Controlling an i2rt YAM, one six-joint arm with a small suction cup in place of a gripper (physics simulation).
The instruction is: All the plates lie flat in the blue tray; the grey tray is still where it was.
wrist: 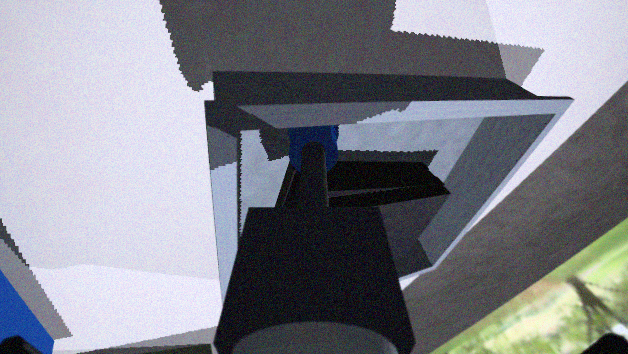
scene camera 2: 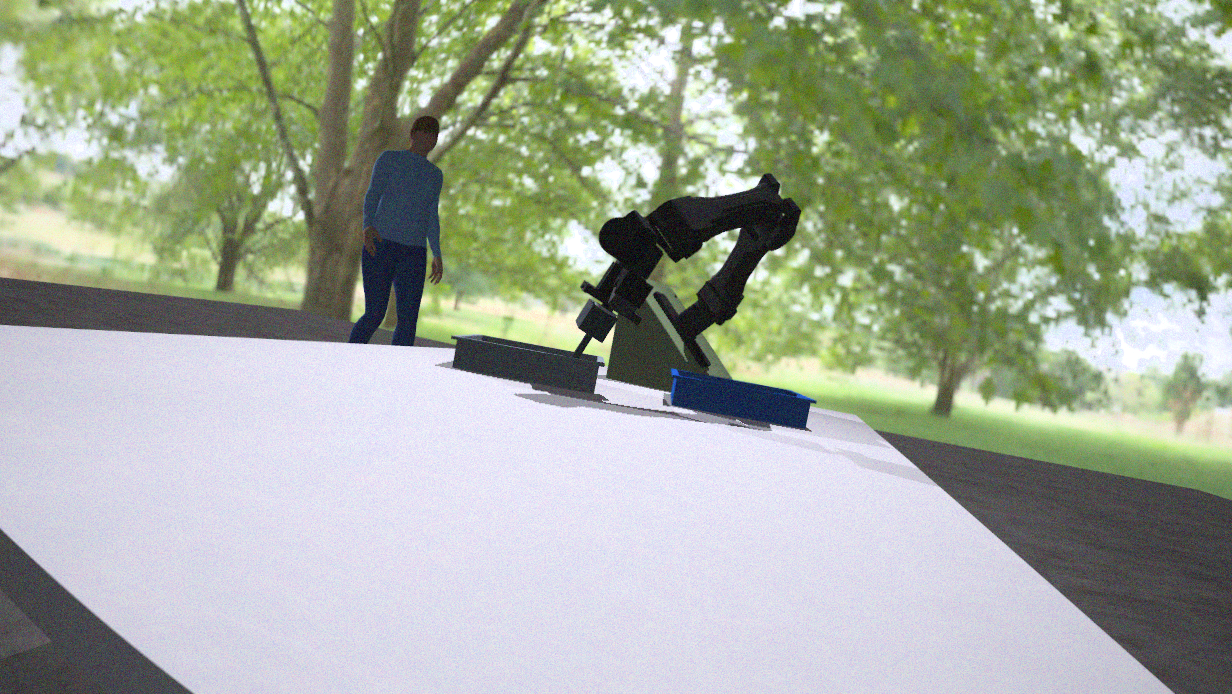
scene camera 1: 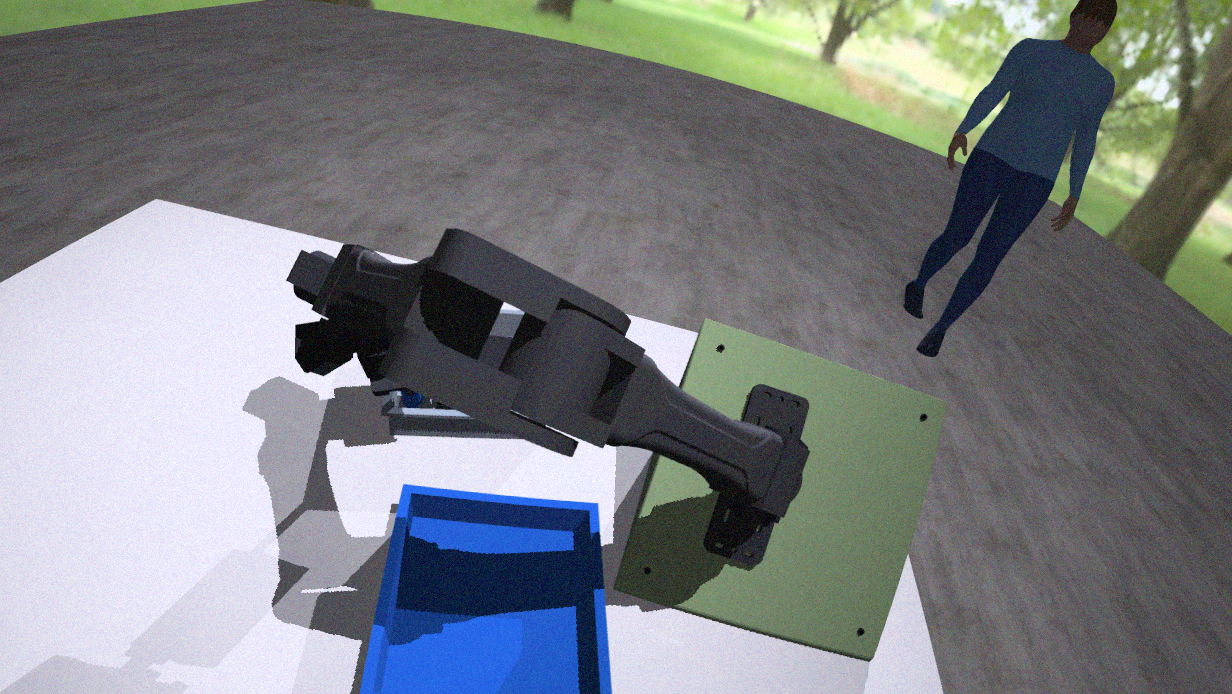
Scene:
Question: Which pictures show the blue tray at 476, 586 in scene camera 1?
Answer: The wrist view, scene camera 2 and scene camera 1: all of them.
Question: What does the blue tray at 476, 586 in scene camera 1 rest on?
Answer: The table.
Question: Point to my suction cup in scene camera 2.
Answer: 596, 320

